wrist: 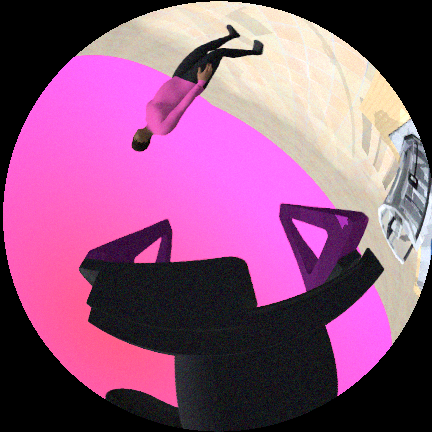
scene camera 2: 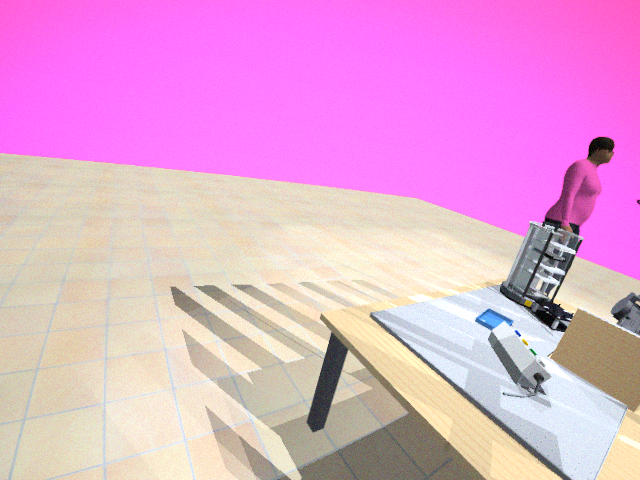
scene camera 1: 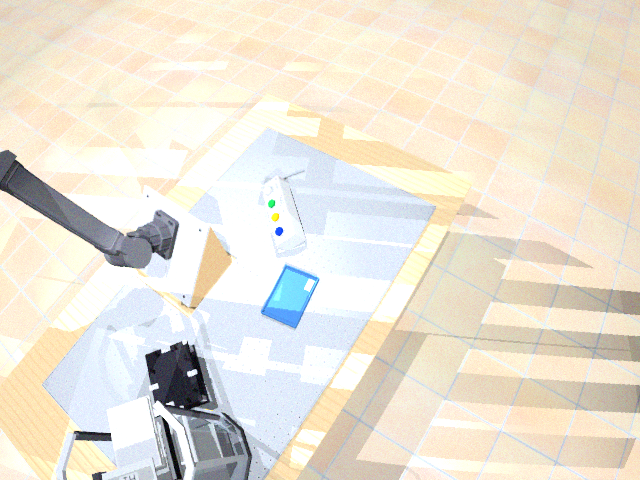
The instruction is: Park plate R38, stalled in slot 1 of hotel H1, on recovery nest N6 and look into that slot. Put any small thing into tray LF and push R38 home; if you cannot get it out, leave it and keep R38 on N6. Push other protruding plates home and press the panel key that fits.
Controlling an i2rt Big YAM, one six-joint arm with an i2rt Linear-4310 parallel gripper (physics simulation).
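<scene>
My gripper is open and empty in the wrist view, with its purple fingers wide apart, away from the table. A clear-walled tower with dark posts holds several white plates on its levels; its labels, slot numbers and any small thing inside cannot be made out. A black nest with white corner marks lies beside its base, with no plate visible on it. The blue tray lies on the mat. The key panel has green, yellow and blue keys.
The arm's base stands on a tilted white board with wooden sides. A grey mat covers much of the wooden table. A person in pink stands beyond the tower. A cable trails from the panel.
</scene>
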